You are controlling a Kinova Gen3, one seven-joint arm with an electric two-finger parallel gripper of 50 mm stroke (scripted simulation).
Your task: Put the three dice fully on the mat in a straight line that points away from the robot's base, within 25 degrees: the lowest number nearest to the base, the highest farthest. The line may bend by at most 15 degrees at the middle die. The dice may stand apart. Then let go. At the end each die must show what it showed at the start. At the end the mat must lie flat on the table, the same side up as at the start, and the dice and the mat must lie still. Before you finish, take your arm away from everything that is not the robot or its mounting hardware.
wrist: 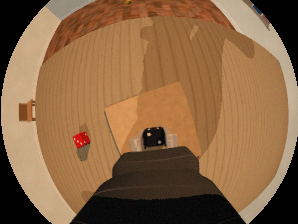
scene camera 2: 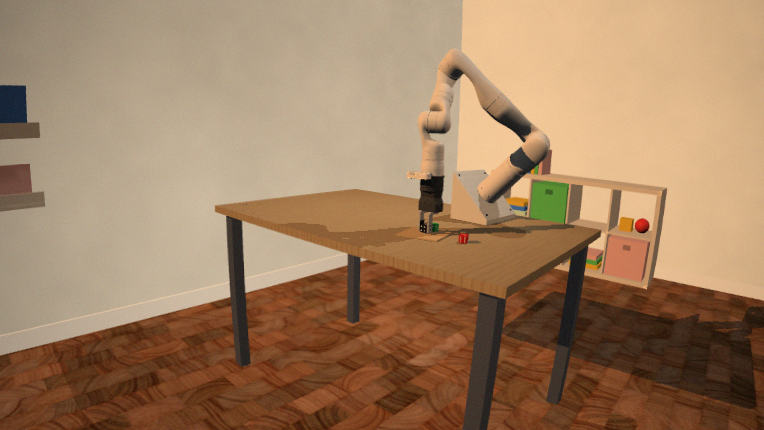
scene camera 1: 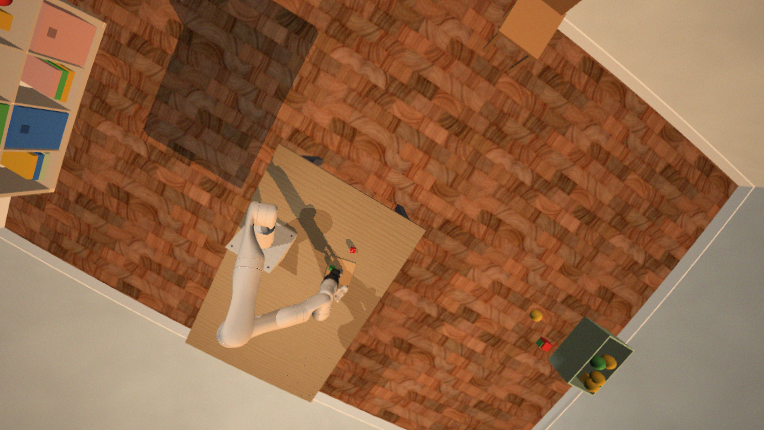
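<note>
A tan mat (wrist: 167, 106) is visible. So is the gripper (scene camera 2: 425, 231), with the wrist view also showing the gripper (wrist: 154, 134).
</note>
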